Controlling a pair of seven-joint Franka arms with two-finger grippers.
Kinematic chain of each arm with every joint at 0, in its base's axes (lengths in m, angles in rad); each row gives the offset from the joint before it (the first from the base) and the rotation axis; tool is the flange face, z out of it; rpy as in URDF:
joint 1: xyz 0 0 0.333 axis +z
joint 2: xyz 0 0 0 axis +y
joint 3: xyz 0 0 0.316 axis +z
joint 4: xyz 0.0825 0 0 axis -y
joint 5: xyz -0.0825 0 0.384 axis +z
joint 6: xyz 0 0 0 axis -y
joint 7: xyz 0.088 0 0 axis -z
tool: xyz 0 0 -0.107 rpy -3.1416 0 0
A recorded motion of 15 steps. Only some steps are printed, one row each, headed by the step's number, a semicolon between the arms.
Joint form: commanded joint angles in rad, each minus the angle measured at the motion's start. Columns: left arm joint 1, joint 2, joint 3, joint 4, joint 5, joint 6, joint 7; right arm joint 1, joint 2, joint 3, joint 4, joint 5, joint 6, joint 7.
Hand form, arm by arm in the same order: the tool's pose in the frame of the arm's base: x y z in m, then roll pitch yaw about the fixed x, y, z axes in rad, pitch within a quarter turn. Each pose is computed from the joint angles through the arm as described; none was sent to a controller.
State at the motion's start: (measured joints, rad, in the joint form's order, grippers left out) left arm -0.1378 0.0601 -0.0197 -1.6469 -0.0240 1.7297 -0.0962; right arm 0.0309 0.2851 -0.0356 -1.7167 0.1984 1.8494 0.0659
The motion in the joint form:
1: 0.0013 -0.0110 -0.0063 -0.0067 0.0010 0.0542 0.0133; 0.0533 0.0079 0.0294 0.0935 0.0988 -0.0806 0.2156
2: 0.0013 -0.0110 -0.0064 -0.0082 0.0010 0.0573 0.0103; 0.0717 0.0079 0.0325 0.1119 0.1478 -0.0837 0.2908
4: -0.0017 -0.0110 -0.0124 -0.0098 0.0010 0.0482 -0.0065; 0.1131 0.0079 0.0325 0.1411 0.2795 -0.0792 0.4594
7: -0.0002 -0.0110 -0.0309 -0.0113 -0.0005 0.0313 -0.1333; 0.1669 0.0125 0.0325 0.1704 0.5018 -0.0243 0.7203
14: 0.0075 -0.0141 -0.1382 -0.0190 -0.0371 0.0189 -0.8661; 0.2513 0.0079 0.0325 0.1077 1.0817 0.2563 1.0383
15: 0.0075 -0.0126 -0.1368 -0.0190 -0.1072 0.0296 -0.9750; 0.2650 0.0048 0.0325 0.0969 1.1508 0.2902 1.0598
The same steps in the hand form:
1: 0.5778 -0.0964 0.5764 3.1108 -0.0789 -0.0744; 0.6282 0.0752 0.4441 -2.9138 0.2268 -0.2578
2: 0.5780 -0.0965 0.5759 3.1104 -0.0804 -0.0714; 0.6291 0.0930 0.4537 -2.8802 0.2480 -0.3147
4: 0.5761 -0.1015 0.5743 3.1099 -0.0692 -0.0638; 0.6295 0.1301 0.4721 -2.7968 0.3293 -0.4463
7: 0.5725 -0.1108 0.5720 3.1033 -0.0462 0.0459; 0.6321 0.1784 0.4966 -2.6843 0.5145 -0.6588
14: 0.5555 -0.1685 0.5694 3.0726 0.0345 0.6829; 0.6402 0.2308 0.5097 -2.5282 1.0601 -1.0664
15: 0.5555 -0.1740 0.5701 3.0361 0.0989 0.8011; 0.6391 0.2365 0.5097 -2.5379 1.1257 -1.1232

